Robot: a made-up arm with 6 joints. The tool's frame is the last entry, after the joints. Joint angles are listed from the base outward.
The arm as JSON. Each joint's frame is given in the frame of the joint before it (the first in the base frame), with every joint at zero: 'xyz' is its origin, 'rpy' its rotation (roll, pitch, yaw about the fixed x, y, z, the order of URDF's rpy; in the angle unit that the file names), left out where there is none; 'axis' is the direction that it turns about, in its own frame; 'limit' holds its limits. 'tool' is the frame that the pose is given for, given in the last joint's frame.
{
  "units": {
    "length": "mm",
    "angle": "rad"
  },
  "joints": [
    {
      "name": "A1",
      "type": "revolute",
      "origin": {
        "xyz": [
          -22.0,
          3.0,
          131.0
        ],
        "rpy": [
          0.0,
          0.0,
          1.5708
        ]
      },
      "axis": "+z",
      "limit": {
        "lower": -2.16,
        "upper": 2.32
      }
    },
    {
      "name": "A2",
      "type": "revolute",
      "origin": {
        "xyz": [
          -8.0,
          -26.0,
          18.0
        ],
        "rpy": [
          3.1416,
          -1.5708,
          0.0
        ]
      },
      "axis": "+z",
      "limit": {
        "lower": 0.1,
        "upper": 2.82
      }
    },
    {
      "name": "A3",
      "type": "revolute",
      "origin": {
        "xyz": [
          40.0,
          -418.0,
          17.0
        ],
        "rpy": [
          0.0,
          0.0,
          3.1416
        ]
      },
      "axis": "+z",
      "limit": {
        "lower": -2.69,
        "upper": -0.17
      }
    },
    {
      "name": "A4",
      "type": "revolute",
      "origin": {
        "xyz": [
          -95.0,
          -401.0,
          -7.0
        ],
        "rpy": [
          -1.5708,
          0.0,
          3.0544
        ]
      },
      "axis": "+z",
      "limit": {
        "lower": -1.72,
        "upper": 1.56
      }
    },
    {
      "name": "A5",
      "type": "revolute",
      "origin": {
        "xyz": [
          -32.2,
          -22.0,
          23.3
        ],
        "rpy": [
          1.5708,
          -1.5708,
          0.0
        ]
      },
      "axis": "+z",
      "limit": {
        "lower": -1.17,
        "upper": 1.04
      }
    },
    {
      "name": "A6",
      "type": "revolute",
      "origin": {
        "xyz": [
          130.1,
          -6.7,
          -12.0
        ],
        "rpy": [
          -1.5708,
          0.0,
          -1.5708
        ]
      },
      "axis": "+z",
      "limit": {
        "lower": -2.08,
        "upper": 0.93
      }
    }
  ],
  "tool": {
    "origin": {
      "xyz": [
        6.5,
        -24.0,
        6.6
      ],
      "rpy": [
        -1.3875,
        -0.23,
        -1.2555
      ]
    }
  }
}
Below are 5 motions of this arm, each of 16 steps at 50 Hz.
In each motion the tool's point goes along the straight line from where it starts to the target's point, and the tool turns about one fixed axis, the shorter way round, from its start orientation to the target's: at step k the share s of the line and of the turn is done. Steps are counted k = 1, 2, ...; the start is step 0. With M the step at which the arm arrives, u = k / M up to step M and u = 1 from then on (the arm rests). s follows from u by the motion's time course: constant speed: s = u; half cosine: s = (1 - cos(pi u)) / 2; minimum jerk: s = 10 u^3 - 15 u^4 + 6 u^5.
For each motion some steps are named. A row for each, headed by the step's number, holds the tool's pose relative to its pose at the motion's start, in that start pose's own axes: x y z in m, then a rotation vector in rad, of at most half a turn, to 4 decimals.
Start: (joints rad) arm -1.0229 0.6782 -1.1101 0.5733 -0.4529 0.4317
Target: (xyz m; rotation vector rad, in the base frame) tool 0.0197 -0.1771 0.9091 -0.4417 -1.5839 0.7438
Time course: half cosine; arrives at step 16
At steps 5, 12, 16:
5: 0.0099 -0.0204 0.0132 -0.0372 -0.0078 0.0255
12: 0.0381 -0.0782 0.0507 -0.1428 -0.0298 0.0981
16: 0.0446 -0.0917 0.0594 -0.1673 -0.0350 0.1149

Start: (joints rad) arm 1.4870 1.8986 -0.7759 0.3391 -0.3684 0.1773
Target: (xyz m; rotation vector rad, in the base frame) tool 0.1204 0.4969 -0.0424 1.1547 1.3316 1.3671
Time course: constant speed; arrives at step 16
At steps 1, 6, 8, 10, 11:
1: -0.0109 -0.0066 -0.0003 0.0245 -0.0244 -0.0264
6: -0.0655 -0.0398 -0.0020 0.1472 -0.1464 -0.1581
8: -0.0874 -0.0531 -0.0026 0.1963 -0.1951 -0.2108
10: -0.1092 -0.0663 -0.0033 0.2453 -0.2439 -0.2635
11: -0.1201 -0.0729 -0.0036 0.2699 -0.2683 -0.2899

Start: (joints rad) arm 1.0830 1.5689 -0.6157 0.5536 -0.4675 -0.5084
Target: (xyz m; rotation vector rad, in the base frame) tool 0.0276 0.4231 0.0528 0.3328 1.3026 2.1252
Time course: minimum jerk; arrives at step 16
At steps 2, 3, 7, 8, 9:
2: 0.0008 0.0005 -0.0037 0.0063 0.0064 0.0018
3: 0.0024 0.0014 -0.0112 0.0190 0.0194 0.0055
7: 0.0186 0.0110 -0.0884 0.1499 0.1524 0.0436
8: 0.0243 0.0143 -0.1151 0.1951 0.1985 0.0567
9: 0.0299 0.0176 -0.1418 0.2404 0.2445 0.0699

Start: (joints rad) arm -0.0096 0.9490 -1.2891 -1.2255 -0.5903 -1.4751
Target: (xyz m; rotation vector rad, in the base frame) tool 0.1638 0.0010 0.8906 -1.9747 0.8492 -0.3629
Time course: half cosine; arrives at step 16
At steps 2, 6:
2: -0.0040 -0.0001 -0.0044 0.0086 0.0120 0.0016
6: -0.0321 -0.0005 -0.0356 0.0694 0.0973 0.0130

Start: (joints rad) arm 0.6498 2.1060 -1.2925 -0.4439 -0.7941 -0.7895
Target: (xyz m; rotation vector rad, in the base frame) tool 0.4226 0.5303 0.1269 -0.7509 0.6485 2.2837
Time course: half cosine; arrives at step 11
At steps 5, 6, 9, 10, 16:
5: 0.0536 0.0288 0.0035 0.0641 -0.0081 0.1181
6: 0.0714 0.0384 0.0046 0.0854 -0.0108 0.1573
9: 0.1151 0.0618 0.0074 0.1376 -0.0175 0.2536
10: 0.1225 0.0658 0.0079 0.1464 -0.0186 0.2699
16: 0.1250 0.0672 0.0081 0.1495 -0.0190 0.2755

